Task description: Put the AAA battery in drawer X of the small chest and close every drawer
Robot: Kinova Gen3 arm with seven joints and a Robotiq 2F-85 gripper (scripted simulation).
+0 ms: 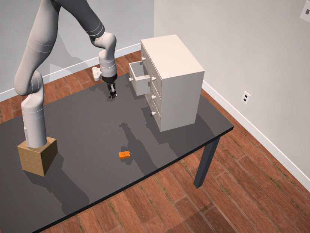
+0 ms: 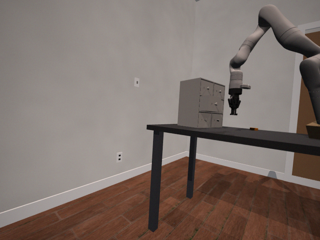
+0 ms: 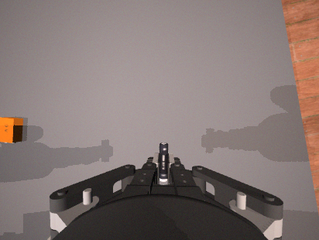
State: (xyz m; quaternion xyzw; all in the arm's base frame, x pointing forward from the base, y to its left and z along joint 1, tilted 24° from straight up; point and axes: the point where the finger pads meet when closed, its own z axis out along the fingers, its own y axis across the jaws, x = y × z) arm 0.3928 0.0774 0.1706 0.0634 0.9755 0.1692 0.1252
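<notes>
The black AAA battery is 1 cm below my hand. Also, from my hand: orange block (4 cm behind, 30 cm to the right, 11 cm below).
</notes>
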